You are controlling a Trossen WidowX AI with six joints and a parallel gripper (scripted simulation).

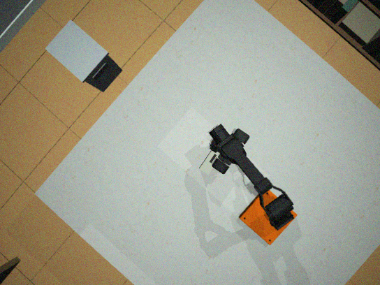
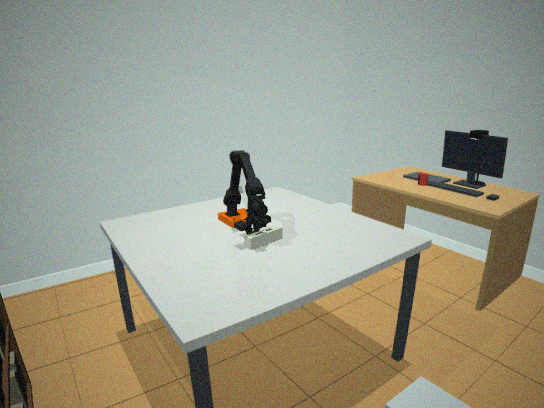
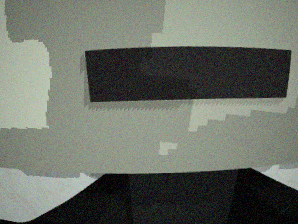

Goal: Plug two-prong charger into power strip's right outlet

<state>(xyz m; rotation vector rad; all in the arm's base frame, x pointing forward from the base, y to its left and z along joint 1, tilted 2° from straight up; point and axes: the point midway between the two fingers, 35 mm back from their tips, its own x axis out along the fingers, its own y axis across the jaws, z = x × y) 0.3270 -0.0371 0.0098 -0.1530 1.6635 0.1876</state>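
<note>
Right now the black two-prong charger is 2 cm ahead of my gripper tip and 1 cm above it.
</note>
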